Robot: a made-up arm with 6 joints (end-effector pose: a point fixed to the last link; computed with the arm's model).
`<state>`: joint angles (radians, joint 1 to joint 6).
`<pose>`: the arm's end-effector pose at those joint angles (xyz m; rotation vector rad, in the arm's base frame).
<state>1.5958 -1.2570 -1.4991 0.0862 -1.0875 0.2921</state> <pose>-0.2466 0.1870 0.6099 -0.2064 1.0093 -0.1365</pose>
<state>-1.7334 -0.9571 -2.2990 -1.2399 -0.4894 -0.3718</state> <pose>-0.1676 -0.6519 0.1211 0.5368 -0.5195 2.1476</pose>
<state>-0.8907 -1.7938 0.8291 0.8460 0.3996 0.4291</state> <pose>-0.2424 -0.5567 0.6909 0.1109 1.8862 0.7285</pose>
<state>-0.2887 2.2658 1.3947 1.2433 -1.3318 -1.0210</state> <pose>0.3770 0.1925 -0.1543 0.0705 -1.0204 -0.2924</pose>
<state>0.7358 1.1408 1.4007 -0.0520 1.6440 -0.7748</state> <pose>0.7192 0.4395 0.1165 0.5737 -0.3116 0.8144</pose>
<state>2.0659 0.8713 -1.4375 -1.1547 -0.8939 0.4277</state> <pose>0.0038 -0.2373 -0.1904 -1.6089 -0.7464 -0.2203</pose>
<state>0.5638 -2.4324 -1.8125 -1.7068 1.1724 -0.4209</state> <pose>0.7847 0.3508 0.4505 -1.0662 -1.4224 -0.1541</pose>
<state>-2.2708 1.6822 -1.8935 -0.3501 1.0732 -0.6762</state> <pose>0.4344 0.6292 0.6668 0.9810 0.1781 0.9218</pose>
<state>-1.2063 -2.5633 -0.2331 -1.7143 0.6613 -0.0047</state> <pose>-0.2769 0.1576 0.2361 1.0885 -2.4759 1.2396</pose>
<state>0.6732 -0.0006 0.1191 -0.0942 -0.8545 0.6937</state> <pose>0.4671 -0.6965 0.2182 -0.6102 0.1444 1.6623</pose>
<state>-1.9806 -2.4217 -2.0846 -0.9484 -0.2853 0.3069</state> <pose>0.5552 -0.3764 -0.2403 -0.4882 0.6024 -2.9752</pose>
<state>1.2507 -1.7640 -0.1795 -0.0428 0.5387 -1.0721</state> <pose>-0.4397 -0.2619 0.4529 0.6626 0.3410 2.8083</pose>
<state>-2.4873 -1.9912 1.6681 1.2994 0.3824 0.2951</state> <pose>0.0803 0.0446 1.1342 -0.2027 2.3820 0.0269</pose>
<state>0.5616 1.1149 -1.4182 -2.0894 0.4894 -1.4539</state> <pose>-0.0384 -0.7479 0.3567 1.3565 -1.5801 2.0591</pose>
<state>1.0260 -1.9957 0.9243 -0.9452 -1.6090 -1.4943</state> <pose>-0.0787 0.0110 -0.2510 -1.4620 -0.5504 0.5754</pose>
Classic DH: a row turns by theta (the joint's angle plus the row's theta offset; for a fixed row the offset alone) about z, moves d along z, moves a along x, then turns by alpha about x. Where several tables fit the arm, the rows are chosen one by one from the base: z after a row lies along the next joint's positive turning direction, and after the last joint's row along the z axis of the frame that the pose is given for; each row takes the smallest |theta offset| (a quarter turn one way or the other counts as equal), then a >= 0, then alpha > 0; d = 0 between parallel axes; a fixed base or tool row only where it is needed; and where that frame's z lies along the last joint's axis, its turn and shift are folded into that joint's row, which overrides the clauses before.
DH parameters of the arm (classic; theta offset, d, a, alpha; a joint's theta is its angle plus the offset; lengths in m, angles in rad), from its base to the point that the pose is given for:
base (fixed): -1.5144 0.3635 0.1011 -1.7642
joint 1: -0.3538 0.2241 0.0376 1.9988
joint 2: 1.3615 -0.1772 -0.027 -1.2651
joint 3: 0.2769 -0.2172 0.1175 -1.5708
joint 4: 1.5708 -0.5171 0.0559 -1.5708
joint 5: 1.105 -0.084 0.1613 2.1021
joint 6: 0.8128 0.0925 0.0259 -2.3127
tool (fixed): -1.2246 0.0311 0 0

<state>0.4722 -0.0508 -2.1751 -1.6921 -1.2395 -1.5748</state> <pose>-0.3123 -0.1032 0.1716 0.9292 -1.2212 0.3106</pose>
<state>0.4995 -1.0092 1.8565 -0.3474 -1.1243 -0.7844</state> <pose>0.2450 -0.2734 -0.4929 -0.0064 -1.5136 2.0493</pose>
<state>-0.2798 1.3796 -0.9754 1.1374 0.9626 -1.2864</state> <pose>0.5187 -0.2816 0.9796 0.3647 -1.4986 -0.5772</pose>
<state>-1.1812 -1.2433 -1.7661 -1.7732 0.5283 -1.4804</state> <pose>-0.1293 -0.1448 -0.2883 -1.4817 -1.8981 1.8710</pose>
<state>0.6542 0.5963 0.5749 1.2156 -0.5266 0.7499</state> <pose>0.6913 -0.4829 0.3939 -0.5839 1.6234 1.4476</pose>
